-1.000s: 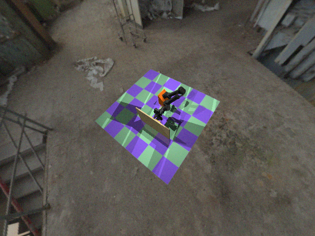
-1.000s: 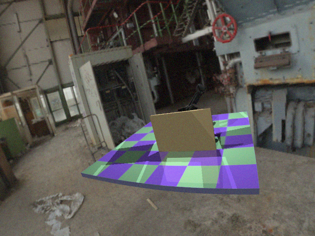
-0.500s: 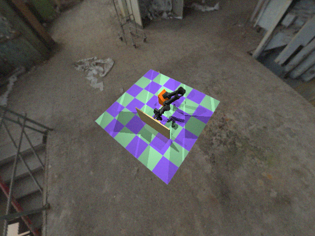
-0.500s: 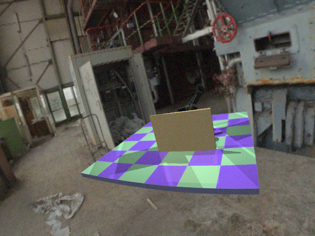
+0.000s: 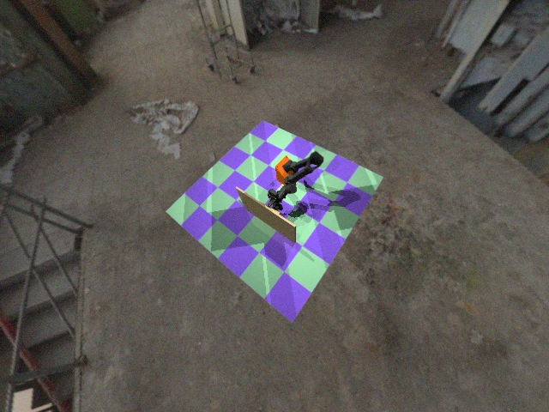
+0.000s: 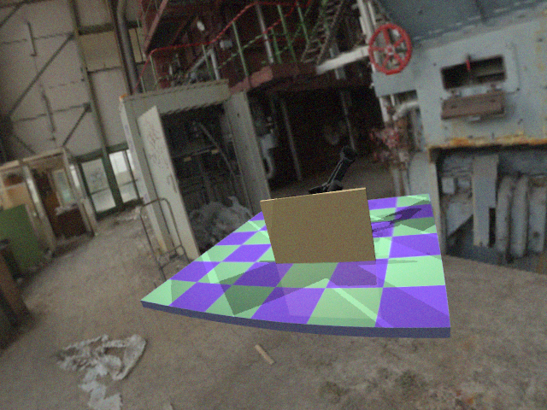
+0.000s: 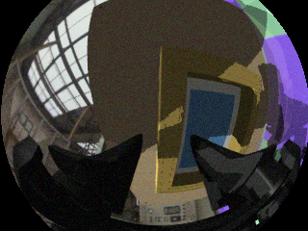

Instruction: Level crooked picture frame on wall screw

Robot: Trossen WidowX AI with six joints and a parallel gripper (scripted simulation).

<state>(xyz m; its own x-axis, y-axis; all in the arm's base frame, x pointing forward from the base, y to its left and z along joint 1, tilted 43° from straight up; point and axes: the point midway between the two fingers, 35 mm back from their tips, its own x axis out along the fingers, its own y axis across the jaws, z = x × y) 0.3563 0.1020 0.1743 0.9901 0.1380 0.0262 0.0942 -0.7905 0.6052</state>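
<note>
My gripper tip is 50 mm above the picture frame and 10 mm to the right of it. Round my gripper tip: tan wall board: 70 mm below, 20 mm ahead.
</note>
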